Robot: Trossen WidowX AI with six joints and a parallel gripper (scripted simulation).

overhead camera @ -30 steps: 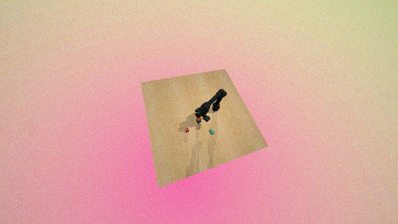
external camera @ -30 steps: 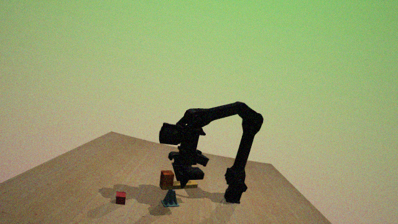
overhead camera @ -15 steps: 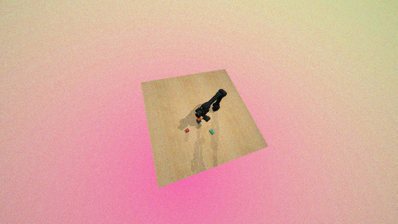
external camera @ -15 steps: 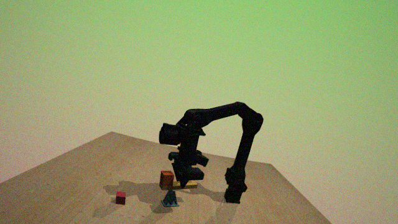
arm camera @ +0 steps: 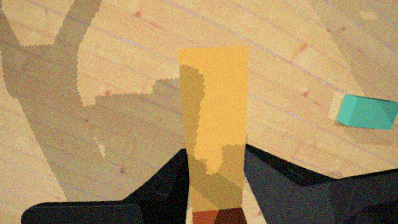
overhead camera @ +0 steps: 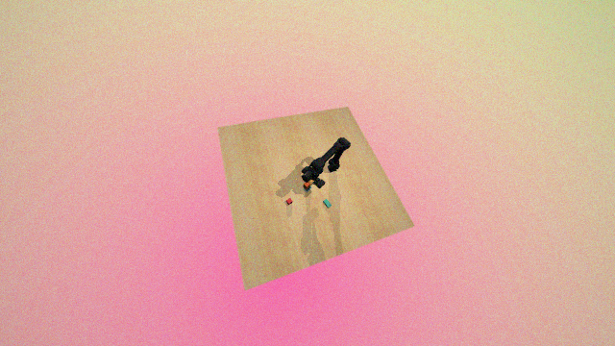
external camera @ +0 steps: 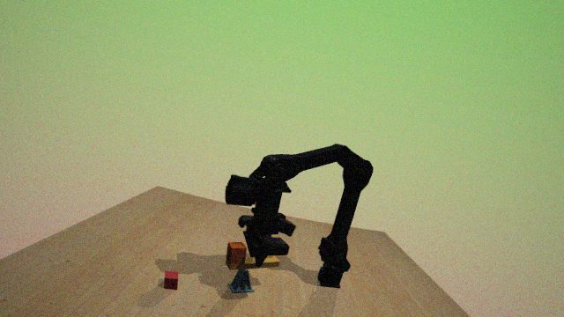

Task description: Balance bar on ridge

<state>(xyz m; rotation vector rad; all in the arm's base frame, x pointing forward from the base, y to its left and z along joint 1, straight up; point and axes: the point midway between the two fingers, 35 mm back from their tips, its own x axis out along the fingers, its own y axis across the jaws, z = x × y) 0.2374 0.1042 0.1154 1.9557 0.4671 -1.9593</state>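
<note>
Now: gripper tip 3 cm short of the bar, 2 cm below it and 1 cm to the right of it. Also, from my gripper tip: teal block: 18 cm to the left, 8 cm behind, 7 cm below; then small red cube: 20 cm ahead, 8 cm to the left, 6 cm below.
</note>
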